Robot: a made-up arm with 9 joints. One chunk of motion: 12 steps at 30 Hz.
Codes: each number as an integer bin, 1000 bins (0 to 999) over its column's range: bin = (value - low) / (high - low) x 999, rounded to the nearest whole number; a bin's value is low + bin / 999 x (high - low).
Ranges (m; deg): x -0.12..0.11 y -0.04..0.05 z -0.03..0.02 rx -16..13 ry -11..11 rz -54..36
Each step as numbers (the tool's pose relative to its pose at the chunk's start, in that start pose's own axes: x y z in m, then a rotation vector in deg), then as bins.
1 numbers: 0.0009 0.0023 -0.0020 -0.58 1.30 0.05
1 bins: 525 470 559 531 559 600
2 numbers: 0.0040 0.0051 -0.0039 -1.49 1.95 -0.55
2 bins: 539 501 521 500 588 593
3 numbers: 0.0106 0.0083 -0.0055 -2.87 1.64 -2.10
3 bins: 567 536 490 452 574 576
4 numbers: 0.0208 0.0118 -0.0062 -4.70 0.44 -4.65
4 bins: 612 575 476 389 519 548
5 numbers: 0.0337 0.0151 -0.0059 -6.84 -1.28 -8.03
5 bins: 668 612 482 316 441 510
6 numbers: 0.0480 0.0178 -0.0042 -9.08 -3.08 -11.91
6 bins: 730 642 515 238 360 467
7 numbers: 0.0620 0.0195 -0.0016 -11.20 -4.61 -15.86
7 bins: 791 660 567 165 290 423
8 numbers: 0.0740 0.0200 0.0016 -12.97 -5.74 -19.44
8 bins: 843 666 631 104 239 384
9 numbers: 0.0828 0.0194 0.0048 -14.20 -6.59 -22.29
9 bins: 881 659 695 62 200 352
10 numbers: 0.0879 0.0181 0.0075 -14.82 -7.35 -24.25
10 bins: 903 645 749 41 166 330
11 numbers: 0.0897 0.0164 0.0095 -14.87 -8.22 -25.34
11 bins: 911 626 789 39 126 318
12 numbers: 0.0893 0.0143 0.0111 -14.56 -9.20 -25.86
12 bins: 909 603 821 50 82 312
